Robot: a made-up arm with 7 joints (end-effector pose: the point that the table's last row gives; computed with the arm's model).
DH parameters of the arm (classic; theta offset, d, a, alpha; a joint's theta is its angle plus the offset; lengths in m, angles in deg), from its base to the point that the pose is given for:
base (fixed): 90 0.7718 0.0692 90
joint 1: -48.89 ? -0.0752 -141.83
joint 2: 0 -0.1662 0.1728 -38.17
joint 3: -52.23 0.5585 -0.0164 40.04
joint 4: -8.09 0.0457 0.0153 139
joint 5: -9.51 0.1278 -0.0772 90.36
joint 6: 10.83 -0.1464 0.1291 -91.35
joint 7: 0 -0.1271 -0.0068 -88.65
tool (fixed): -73.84 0.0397 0 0
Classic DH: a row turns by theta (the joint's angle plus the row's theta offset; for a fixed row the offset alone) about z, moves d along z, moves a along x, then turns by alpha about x.
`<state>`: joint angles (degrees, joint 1 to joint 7).
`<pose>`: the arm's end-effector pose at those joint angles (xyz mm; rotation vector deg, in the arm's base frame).
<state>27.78 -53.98 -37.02 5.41 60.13 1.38 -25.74</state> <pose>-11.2 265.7 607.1 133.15 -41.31 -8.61</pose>
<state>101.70 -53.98 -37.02 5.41 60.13 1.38 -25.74</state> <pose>-11.2 281.9 915.0 -142.95 28.99 33.04</pose>
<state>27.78 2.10 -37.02 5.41 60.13 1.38 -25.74</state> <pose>-98.1 -121.0 638.0 94.12 1.57 6.60</pose>
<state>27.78 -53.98 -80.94 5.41 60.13 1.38 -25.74</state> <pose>74.4 400.6 542.2 -168.94 55.31 -6.79</pose>
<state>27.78 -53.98 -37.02 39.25 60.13 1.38 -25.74</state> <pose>-28.1 218.0 695.9 99.72 -47.26 3.12</pose>
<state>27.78 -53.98 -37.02 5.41 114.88 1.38 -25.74</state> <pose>85.1 418.6 563.1 -157.80 55.05 -9.68</pose>
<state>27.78 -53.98 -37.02 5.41 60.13 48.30 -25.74</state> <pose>105.9 171.0 606.4 143.98 18.38 -2.25</pose>
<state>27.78 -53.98 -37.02 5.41 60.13 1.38 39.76</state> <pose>4.7 306.3 608.4 -146.00 51.90 5.52</pose>
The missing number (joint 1, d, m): 0.3346
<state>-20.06 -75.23 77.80 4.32 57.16 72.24 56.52</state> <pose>208.4 343.2 826.4 62.23 -80.71 -86.15</pose>
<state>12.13 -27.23 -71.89 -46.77 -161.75 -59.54 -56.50</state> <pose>-59.1 206.3 796.6 -60.84 2.40 79.48</pose>
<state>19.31 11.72 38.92 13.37 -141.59 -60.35 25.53</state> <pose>-210.6 131.0 506.1 -138.44 75.81 -2.68</pose>
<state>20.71 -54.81 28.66 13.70 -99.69 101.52 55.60</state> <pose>341.6 403.1 825.1 -52.53 -95.80 -59.64</pose>
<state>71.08 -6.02 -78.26 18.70 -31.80 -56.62 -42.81</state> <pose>-210.3 81.5 601.3 49.92 -59.32 17.56</pose>
